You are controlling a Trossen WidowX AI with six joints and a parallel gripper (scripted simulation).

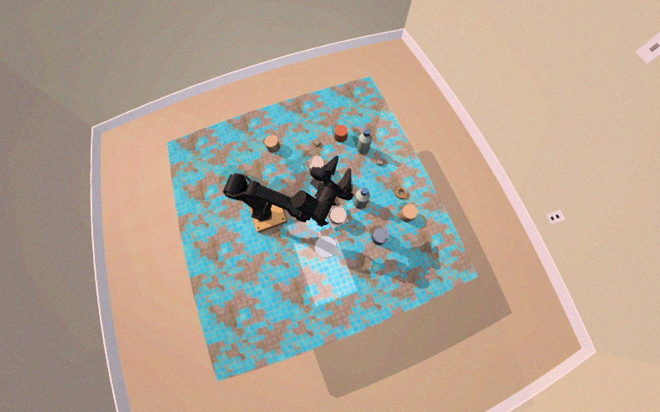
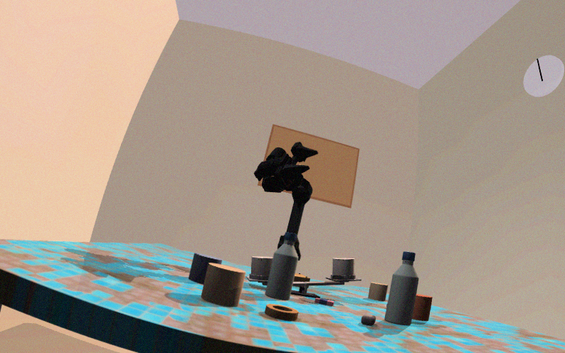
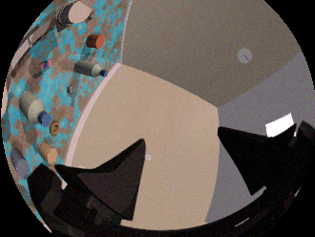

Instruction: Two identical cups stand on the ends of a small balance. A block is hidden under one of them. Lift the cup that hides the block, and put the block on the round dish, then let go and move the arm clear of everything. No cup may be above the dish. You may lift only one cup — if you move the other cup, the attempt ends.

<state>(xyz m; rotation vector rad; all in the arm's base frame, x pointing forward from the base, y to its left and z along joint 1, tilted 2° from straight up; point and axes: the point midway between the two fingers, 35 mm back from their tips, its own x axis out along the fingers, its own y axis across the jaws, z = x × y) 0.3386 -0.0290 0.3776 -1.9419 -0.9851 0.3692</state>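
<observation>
Now: the small grey block 3 cm behind my gripper tip, 8 cm to the right of it and 37 cm below it. From my gripper tip the other things lie so: round grey dish 12 cm behind, 20 cm to the right, 41 cm below; then dark blue cylinder 12 cm ahead, 21 cm to the right, 38 cm below; then small balance 5 cm behind, 5 cm to the left, 38 cm below.
</observation>
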